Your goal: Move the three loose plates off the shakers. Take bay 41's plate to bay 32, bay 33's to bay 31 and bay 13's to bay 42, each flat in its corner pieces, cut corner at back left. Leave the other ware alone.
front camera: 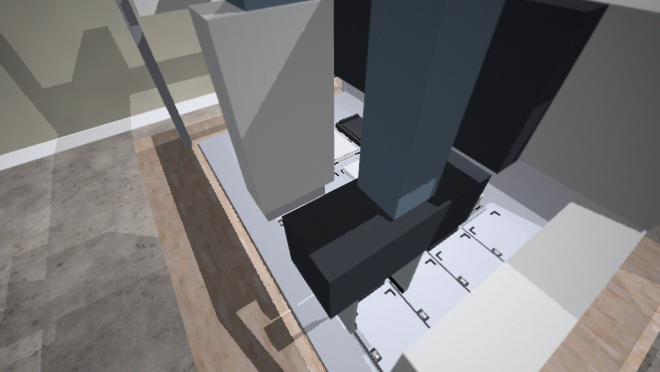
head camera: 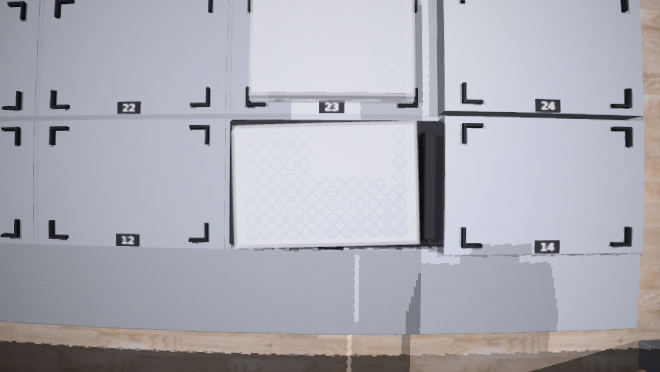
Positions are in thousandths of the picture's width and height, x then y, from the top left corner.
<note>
In view: the gripper (front camera: 561, 805), a bay 12 (head camera: 236, 477), a bay 14 (head camera: 784, 485), a bay 22 (head camera: 142, 165) and a bay 24 (head camera: 889, 165).
The bay 24 also shows in the front camera view (front camera: 655, 778).
</note>
